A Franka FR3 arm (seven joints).
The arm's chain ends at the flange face. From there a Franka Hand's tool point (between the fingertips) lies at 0.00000 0.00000 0.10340 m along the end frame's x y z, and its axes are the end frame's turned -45 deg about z.
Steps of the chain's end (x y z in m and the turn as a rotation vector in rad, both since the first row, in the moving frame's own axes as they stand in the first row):
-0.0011, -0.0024, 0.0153, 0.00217, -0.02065, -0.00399
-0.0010, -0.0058, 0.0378, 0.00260, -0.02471, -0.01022
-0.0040, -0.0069, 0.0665, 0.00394, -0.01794, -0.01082
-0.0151, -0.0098, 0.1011, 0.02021, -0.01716, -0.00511
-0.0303, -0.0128, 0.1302, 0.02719, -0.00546, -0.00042
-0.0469, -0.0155, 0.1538, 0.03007, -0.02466, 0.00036
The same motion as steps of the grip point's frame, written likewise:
-0.0004, -0.0041, 0.0153, 0.01614, -0.01307, -0.00399
0.0018, -0.0068, 0.0378, 0.01931, -0.01563, -0.01022
0.0010, -0.0093, 0.0665, 0.01547, -0.00990, -0.01082
-0.0035, -0.0203, 0.1011, 0.02642, 0.00216, -0.00511
-0.0108, -0.0329, 0.1302, 0.02309, 0.01537, -0.00042
-0.0218, -0.0481, 0.1537, 0.03870, 0.00383, 0.00036

